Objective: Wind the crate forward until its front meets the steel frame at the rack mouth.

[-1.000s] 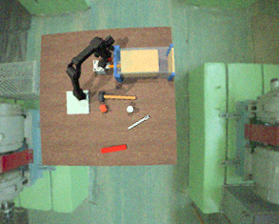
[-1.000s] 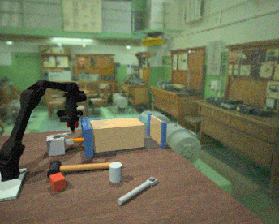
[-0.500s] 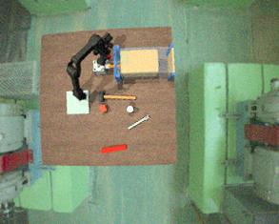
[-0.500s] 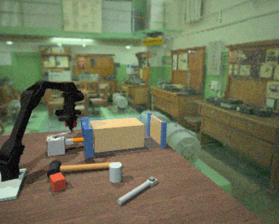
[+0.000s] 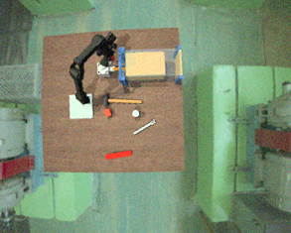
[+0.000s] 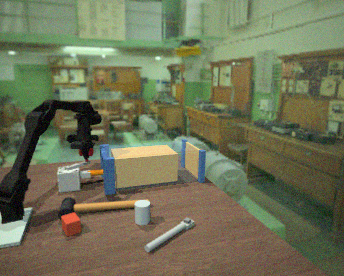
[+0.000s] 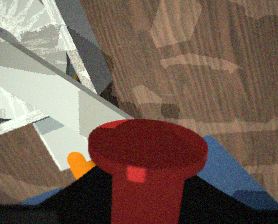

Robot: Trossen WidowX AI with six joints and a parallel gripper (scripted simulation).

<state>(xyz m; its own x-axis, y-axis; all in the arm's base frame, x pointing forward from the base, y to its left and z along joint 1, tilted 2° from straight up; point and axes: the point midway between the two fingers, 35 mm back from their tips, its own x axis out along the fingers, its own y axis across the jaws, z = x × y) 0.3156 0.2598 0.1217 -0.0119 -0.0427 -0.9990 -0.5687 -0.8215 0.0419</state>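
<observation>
The winch handle lies 4 cm behind my gripper tip, 2 cm to the right of it and 1 cm below it. Round my gripper tip: red knob 2 cm above; then winch 11 cm behind, 5 cm to the right, 8 cm below; then blue steel frame 7 cm ahead, 7 cm to the right, 1 cm below.
</observation>
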